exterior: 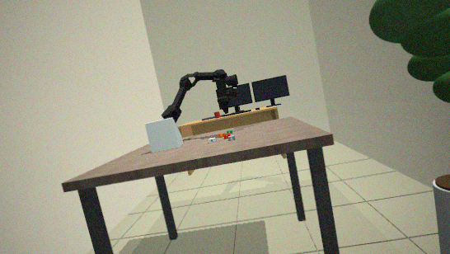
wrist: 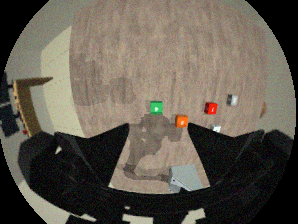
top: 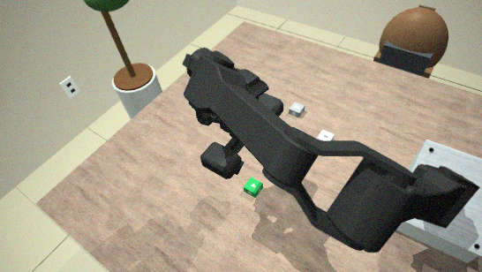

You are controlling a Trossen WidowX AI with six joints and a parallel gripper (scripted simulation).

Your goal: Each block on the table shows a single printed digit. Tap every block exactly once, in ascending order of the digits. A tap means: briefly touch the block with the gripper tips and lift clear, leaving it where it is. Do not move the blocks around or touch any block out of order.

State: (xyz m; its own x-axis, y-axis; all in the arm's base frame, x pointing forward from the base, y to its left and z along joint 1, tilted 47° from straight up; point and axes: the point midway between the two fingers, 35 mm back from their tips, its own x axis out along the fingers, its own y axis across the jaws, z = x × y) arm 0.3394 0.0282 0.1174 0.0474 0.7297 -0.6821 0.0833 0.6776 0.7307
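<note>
Now: the orange block 110 mm below my gripper tip, 70 mm to the right of it and 50 mm behind it. The rest, counted from my gripper tip: white block (210 mm to the right, 110 mm below, 100 mm behind); then red block (170 mm to the right, 110 mm below, 20 mm behind); then green block (110 mm below, 10 mm behind).
</note>
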